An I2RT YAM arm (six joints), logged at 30 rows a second.
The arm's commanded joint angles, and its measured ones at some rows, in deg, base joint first. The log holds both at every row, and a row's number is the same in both.
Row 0, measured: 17.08, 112.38, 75.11, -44.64, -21.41, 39.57
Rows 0 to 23, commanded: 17.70, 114.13, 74.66, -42.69, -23.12, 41.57; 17.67, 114.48, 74.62, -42.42, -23.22, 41.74; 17.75, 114.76, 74.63, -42.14, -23.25, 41.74; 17.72, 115.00, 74.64, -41.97, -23.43, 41.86; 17.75, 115.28, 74.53, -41.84, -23.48, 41.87; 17.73, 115.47, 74.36, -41.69, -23.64, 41.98; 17.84, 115.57, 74.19, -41.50, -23.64, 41.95; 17.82, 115.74, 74.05, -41.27, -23.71, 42.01; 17.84, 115.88, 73.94, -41.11, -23.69, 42.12; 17.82, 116.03, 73.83, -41.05, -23.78, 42.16; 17.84, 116.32, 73.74, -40.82, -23.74, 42.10; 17.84, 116.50, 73.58, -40.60, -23.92, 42.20; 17.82, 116.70, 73.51, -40.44, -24.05, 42.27; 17.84, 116.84, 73.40, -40.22, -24.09, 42.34; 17.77, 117.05, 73.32, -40.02, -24.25, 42.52; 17.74, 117.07, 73.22, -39.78, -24.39, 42.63; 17.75, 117.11, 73.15, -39.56, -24.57, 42.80; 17.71, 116.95, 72.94, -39.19, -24.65, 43.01; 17.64, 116.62, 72.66, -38.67, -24.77, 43.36; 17.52, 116.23, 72.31, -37.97, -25.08, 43.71; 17.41, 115.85, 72.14, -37.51, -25.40, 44.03; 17.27, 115.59, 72.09, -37.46, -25.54, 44.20; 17.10, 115.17, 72.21, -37.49, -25.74, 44.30; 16.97, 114.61, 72.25, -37.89, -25.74, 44.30
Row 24, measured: 17.21, 114.06, 74.22, -38.37, -27.75, 42.83
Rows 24 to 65, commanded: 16.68, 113.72, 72.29, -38.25, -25.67, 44.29; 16.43, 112.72, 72.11, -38.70, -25.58, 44.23; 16.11, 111.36, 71.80, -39.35, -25.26, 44.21; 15.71, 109.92, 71.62, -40.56, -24.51, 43.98; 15.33, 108.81, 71.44, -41.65, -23.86, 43.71; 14.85, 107.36, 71.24, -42.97, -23.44, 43.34; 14.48, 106.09, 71.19, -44.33, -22.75, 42.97; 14.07, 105.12, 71.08, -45.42, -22.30, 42.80; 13.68, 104.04, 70.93, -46.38, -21.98, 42.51; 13.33, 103.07, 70.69, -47.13, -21.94, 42.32; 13.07, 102.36, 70.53, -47.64, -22.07, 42.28; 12.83, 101.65, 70.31, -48.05, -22.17, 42.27; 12.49, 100.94, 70.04, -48.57, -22.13, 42.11; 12.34, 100.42, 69.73, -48.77, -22.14, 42.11; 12.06, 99.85, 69.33, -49.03, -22.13, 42.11; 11.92, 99.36, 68.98, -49.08, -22.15, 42.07; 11.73, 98.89, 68.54, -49.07, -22.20, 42.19; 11.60, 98.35, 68.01, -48.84, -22.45, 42.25; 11.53, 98.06, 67.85, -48.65, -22.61, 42.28; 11.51, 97.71, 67.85, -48.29, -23.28, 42.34; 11.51, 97.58, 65.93, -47.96, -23.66, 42.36; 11.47, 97.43, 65.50, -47.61, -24.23, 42.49; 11.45, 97.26, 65.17, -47.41, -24.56, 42.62; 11.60, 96.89, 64.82, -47.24, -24.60, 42.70; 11.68, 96.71, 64.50, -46.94, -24.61, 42.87; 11.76, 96.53, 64.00, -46.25, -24.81, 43.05; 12.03, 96.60, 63.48, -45.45, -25.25, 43.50; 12.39, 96.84, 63.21, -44.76, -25.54, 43.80; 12.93, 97.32, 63.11, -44.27, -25.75, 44.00; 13.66, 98.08, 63.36, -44.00, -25.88, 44.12; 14.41, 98.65, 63.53, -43.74, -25.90, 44.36; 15.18, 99.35, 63.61, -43.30, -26.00, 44.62; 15.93, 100.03, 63.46, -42.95, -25.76, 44.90; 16.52, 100.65, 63.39, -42.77, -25.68, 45.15; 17.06, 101.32, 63.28, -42.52, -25.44, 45.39; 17.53, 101.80, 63.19, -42.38, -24.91, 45.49; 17.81, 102.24, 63.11, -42.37, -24.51, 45.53; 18.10, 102.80, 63.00, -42.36, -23.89, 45.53; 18.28, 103.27, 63.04, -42.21, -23.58, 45.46; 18.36, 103.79, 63.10, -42.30, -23.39, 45.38; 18.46, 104.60, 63.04, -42.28, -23.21, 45.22; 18.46, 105.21, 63.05, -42.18, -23.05, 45.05
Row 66, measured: 18.31, 103.50, 63.77, -42.24, -24.64, 44.84
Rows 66 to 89, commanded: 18.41, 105.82, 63.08, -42.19, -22.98, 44.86; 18.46, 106.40, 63.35, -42.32, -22.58, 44.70; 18.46, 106.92, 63.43, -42.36, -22.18, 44.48; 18.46, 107.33, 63.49, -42.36, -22.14, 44.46; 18.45, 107.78, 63.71, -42.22, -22.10, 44.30; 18.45, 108.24, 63.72, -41.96, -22.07, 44.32; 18.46, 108.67, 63.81, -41.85, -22.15, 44.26; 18.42, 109.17, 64.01, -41.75, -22.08, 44.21; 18.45, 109.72, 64.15, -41.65, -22.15, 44.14; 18.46, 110.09, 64.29, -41.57, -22.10, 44.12; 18.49, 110.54, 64.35, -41.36, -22.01, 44.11; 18.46, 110.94, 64.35, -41.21, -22.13, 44.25; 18.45, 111.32, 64.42, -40.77, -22.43, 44.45; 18.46, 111.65, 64.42, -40.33, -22.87, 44.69; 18.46, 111.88, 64.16, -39.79, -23.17, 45.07; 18.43, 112.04, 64.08, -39.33, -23.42, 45.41; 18.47, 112.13, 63.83, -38.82, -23.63, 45.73; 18.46, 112.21, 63.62, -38.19, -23.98, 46.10; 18.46, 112.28, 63.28, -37.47, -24.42, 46.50; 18.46, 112.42, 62.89, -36.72, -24.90, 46.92; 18.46, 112.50, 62.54, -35.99, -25.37, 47.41; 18.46, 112.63, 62.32, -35.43, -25.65, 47.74; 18.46, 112.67, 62.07, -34.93, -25.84, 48.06; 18.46, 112.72, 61.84, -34.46, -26.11, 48.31
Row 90, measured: 18.15, 108.53, 64.86, -38.48, -30.70, 46.52
